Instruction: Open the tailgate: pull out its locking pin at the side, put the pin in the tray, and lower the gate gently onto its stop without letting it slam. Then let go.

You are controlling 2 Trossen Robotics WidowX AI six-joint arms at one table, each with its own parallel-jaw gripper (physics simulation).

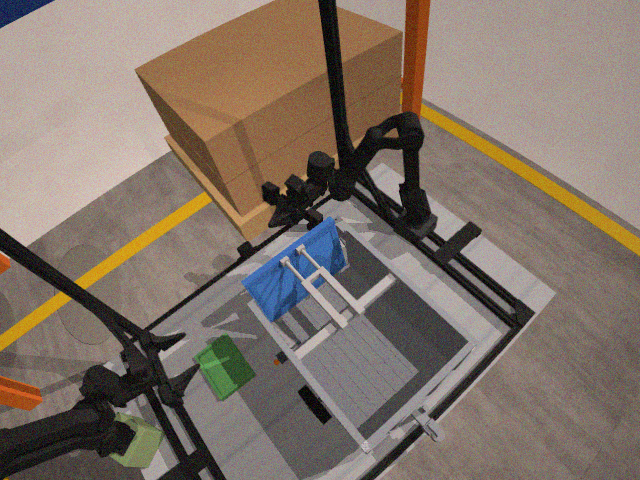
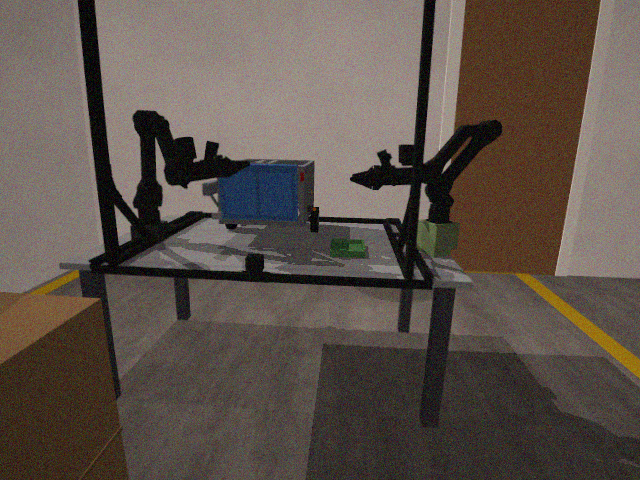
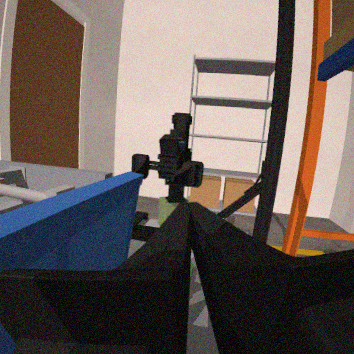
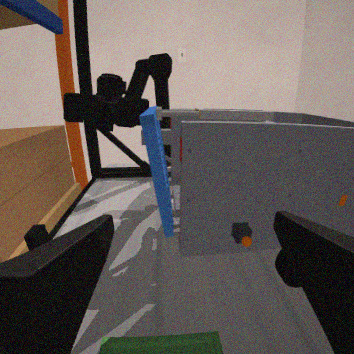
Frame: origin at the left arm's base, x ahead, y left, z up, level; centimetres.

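Seen in the pictures: left gripper, fingertip midpoint: [image 1: 269,226] [image 2: 250,163] [image 3: 187,210] [image 4: 106,104]; right gripper, fingertip midpoint: [image 1: 192,348] [image 2: 351,177] [image 3: 152,176] [image 4: 194,221]; left arm's base, origin of the base link: [image 1: 416,218] [image 2: 149,223]; right arm's base, origin of the base link: [image 1: 120,438] [image 2: 438,221] [image 3: 174,199].
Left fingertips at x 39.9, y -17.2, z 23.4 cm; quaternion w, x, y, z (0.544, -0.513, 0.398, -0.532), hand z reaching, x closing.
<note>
Offsets run from my left fingertips to a thing's middle. "pt": to the spot under its first point.
The blue tailgate [image 1: 268,289] [image 2: 258,193] [image 3: 100,225] [image 4: 158,175] stands at the end of the grey trailer [image 1: 361,361] [image 2: 306,198] [image 4: 260,175], tilted slightly outward at its top. Low on the trailer's side, near the gate, an orange knob [image 1: 276,362] [image 2: 314,209] [image 4: 246,241] sits at a small dark block. The green tray @(dx +32.0, dy +5.8, dz -28.5 cm) [image 1: 210,381] [image 2: 348,255] [image 4: 160,345] lies beside the trailer; I see no pin in it. My left gripper [image 1: 273,223] [image 2: 248,164] [image 3: 187,210] is shut and empty, outside the gate near its top; contact is unclear. My right gripper [image 1: 191,351] [image 2: 352,178] [image 4: 194,221] is open and empty, above the tray's side.
Two pale rods @(pt dx -3.3, dy +15.0, dz -20.0 cm) [image 1: 330,289] run from the gate's top into the trailer bed. A black frame [image 1: 338,87] [image 2: 423,103] surrounds the table. A black wheel @(dx +21.2, dy +32.6, dz -24.4 cm) [image 1: 314,404] is at the trailer's side. Large cardboard boxes [image 1: 268,77] [image 4: 30,170] stand beyond the table edge.
</note>
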